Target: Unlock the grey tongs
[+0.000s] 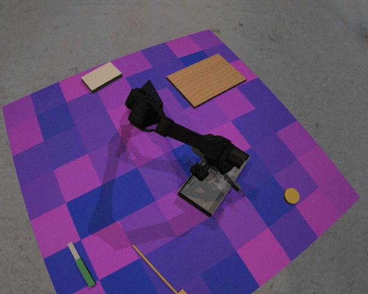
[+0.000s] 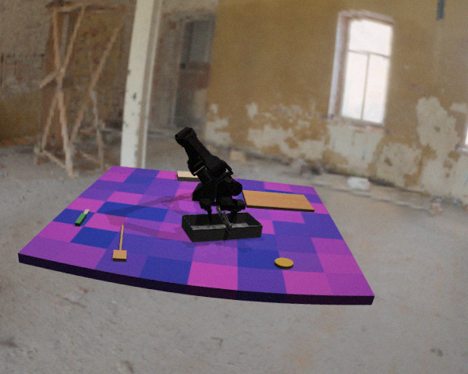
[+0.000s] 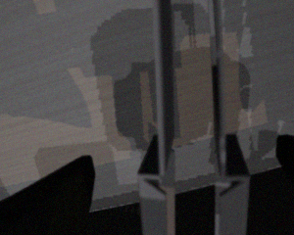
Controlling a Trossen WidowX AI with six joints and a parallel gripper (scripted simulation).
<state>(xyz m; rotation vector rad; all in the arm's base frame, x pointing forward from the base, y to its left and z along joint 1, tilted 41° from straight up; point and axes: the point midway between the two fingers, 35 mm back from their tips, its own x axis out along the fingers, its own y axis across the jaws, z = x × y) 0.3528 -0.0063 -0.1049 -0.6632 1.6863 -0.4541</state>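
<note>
The roasting tin is 4 cm ahead of my gripper tip. The rest, counted from my gripper tip: wooden board (41 cm behind, 32 cm to the left, 2 cm below); cream block (71 cm behind, 15 cm to the right, 1 cm below).
</note>
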